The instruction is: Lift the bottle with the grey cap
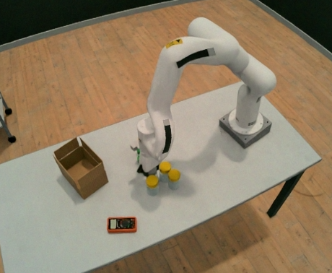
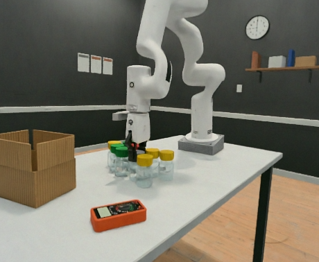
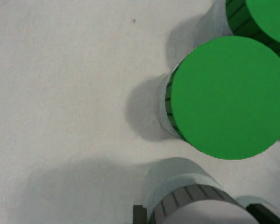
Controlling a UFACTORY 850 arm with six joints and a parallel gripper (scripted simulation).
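The grey-capped bottle is 50 mm below my hand. Also, from my hand: red-capped bottle 90 mm to the right, 50 mm below, 50 mm behind; then orange multimeter 210 mm ahead, 180 mm to the left, 80 mm below.
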